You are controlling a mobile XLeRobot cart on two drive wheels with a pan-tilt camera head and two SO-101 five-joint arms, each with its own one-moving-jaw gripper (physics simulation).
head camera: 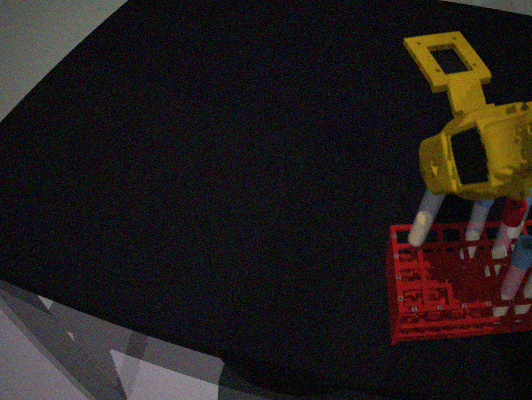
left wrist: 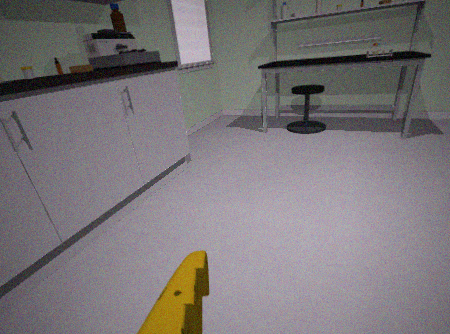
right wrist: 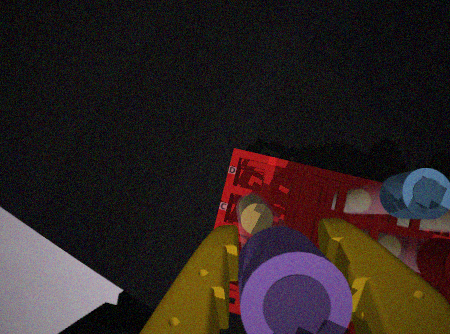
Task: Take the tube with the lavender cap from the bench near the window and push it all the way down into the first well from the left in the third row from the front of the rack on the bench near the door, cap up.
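Places are measured from the left arm's base along level axes (x ahead, y left, z up), in millimetres.
Where they show: left end effector, tool point: (left wrist: 207,266); right end effector, tool point: (head camera: 428,168) (right wrist: 238,245).
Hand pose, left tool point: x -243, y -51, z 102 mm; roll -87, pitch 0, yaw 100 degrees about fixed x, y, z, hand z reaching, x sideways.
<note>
Each offset is from my left tool point to the top centre of the thing. "spot": to the spot under its first point. Level surfaces: height alone.
The tube with the lavender cap @(dy -195, dx +540, dz +65 mm) (right wrist: 297,295) is between the jaws of my right gripper (right wrist: 280,228) (head camera: 434,172), which is shut on it, cap up. Its clear lower part @(spot: dy -191, dx +534, dz +5 mm) (head camera: 426,215) with a pale end hangs below the gripper in the head view. The red rack @(dy -271, dx +529, dz -58 mm) (head camera: 392,300) (right wrist: 227,187) stands on the dark bench @(dz -115 mm) (head camera: 200,175). The tube's lower end is drawn over the rack's back left rim in the head view and beside label C in the right wrist view; it appears to be above the grid. My left gripper (left wrist: 200,267) shows one notched jaw and is fully open.
Blue-capped tubes (head camera: 524,250) (right wrist: 425,192) and a red-capped tube @(dy -272, dx +540, dz +4 mm) (head camera: 513,212) (right wrist: 437,260) stand in the rack, right of the held tube. The left wrist view shows white cabinets (left wrist: 95,135), a black stool (left wrist: 307,90) and a far bench (left wrist: 340,61).
</note>
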